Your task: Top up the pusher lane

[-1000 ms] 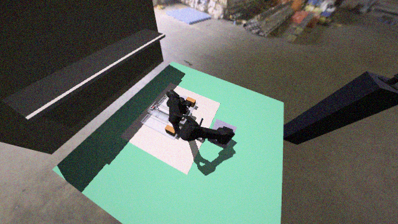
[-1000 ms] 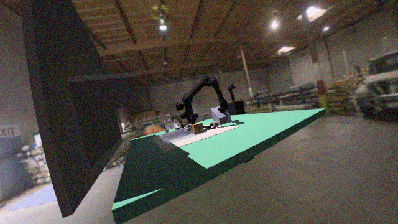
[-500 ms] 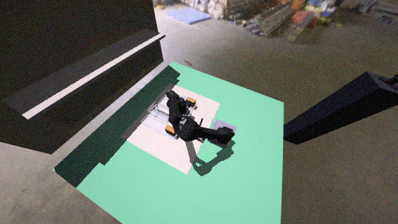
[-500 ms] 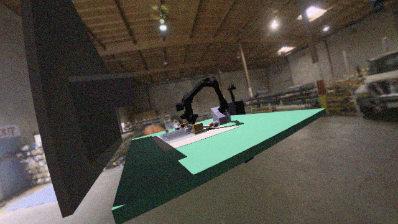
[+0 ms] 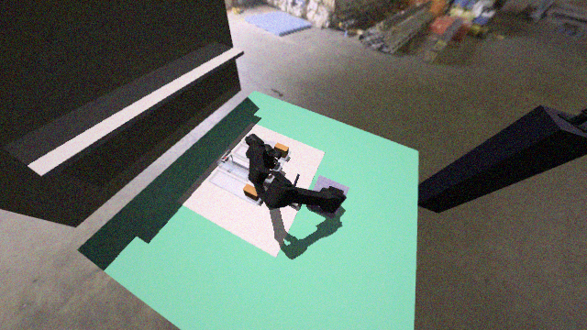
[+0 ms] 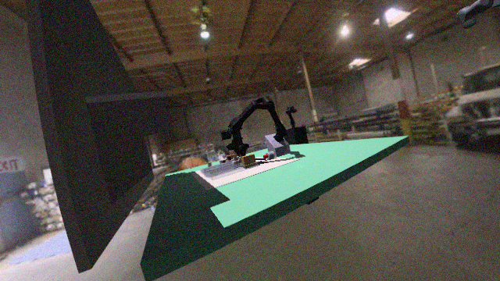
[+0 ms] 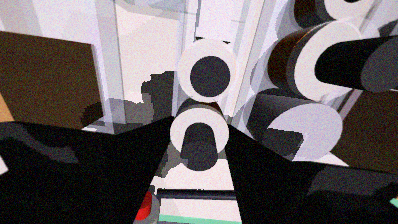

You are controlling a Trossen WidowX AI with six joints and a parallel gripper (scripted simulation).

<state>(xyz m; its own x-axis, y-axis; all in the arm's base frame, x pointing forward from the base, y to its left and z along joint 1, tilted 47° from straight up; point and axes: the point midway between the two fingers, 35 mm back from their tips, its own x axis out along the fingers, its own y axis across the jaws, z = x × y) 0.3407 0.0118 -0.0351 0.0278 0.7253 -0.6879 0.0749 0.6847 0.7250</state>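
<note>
The rack lies 150 mm ahead of my gripper tip, 20 mm below it and 10 mm to the left of it. Also, from my gripper tip: grey shelf 500 mm ahead, 330 mm above, 30 mm to the right.
</note>
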